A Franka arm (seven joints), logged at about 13 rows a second.
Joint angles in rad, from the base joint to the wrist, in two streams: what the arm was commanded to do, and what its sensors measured. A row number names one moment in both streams.
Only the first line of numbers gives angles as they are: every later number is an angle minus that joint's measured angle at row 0.
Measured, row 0: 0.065, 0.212, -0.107, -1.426, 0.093, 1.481, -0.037
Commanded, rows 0 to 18: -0.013, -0.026, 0.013, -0.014, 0.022, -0.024, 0.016; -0.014, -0.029, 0.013, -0.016, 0.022, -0.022, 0.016; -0.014, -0.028, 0.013, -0.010, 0.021, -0.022, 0.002; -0.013, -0.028, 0.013, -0.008, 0.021, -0.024, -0.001; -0.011, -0.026, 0.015, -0.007, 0.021, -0.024, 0.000; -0.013, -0.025, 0.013, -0.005, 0.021, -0.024, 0.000; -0.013, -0.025, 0.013, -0.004, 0.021, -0.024, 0.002; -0.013, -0.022, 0.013, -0.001, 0.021, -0.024, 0.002; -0.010, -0.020, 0.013, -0.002, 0.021, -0.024, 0.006; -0.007, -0.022, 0.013, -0.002, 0.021, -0.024, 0.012; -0.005, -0.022, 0.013, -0.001, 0.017, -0.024, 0.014; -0.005, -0.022, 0.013, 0.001, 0.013, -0.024, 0.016; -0.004, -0.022, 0.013, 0.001, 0.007, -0.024, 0.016; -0.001, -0.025, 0.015, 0.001, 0.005, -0.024, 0.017; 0.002, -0.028, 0.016, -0.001, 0.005, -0.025, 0.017; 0.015, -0.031, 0.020, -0.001, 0.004, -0.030, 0.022; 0.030, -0.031, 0.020, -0.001, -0.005, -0.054, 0.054; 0.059, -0.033, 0.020, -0.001, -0.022, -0.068, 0.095; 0.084, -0.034, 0.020, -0.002, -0.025, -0.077, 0.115
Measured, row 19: 0.036, -0.017, 0.018, 0.000, -0.004, -0.049, 0.049
